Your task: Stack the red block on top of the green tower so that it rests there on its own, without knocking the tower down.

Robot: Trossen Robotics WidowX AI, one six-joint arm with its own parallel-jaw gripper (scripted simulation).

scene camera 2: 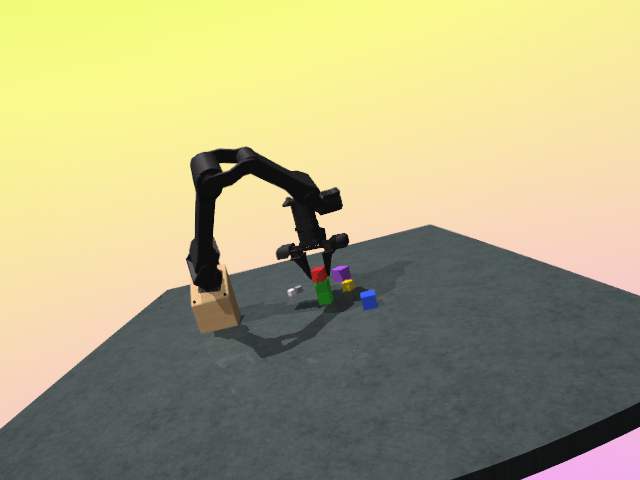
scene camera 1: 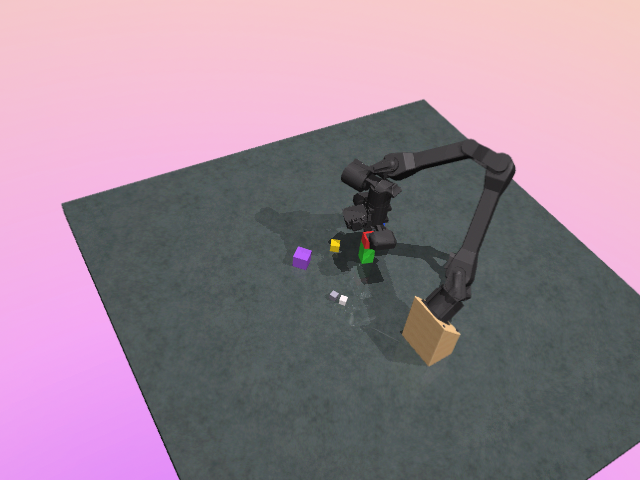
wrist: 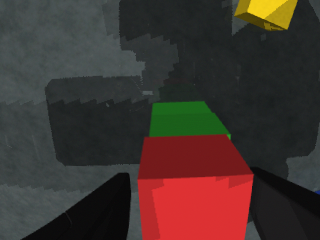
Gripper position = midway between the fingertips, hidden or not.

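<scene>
Scene camera 2 shows my gripper (scene camera 2: pixel 320 277), and in scene camera 1 you'd see the gripper too (scene camera 1: pixel 368 242). The wrist view's got my gripper (wrist: pixel 188 181) as well, plus a red block (wrist: pixel 189 179).
</scene>
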